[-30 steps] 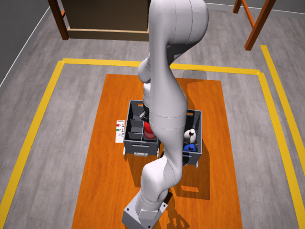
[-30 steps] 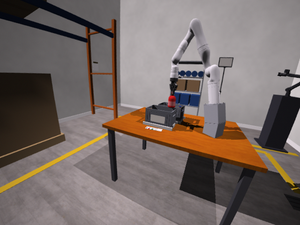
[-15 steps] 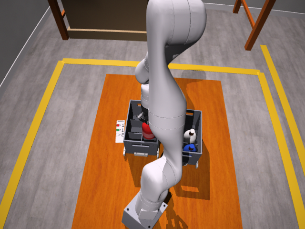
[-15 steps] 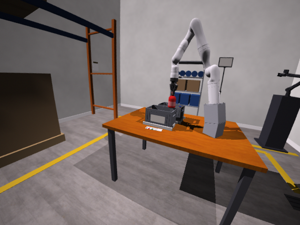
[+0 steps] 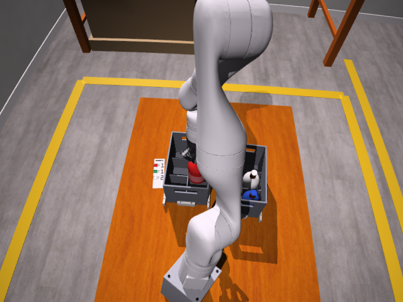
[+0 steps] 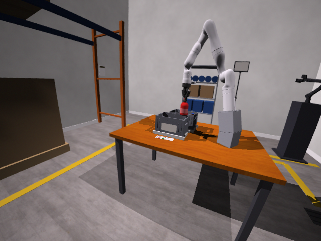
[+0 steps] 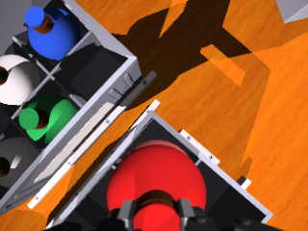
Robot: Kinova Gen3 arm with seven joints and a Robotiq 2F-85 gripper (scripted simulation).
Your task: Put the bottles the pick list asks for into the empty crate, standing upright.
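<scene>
Right now my hand is 70 mm above the red bottle. Round my hand: pick list (330 mm below, 180 mm to the left, 100 mm ahead); blue bottle (250 mm below, 230 mm to the right, 50 mm behind); green bottle (250 mm below, 150 mm to the right, 50 mm ahead).
</scene>
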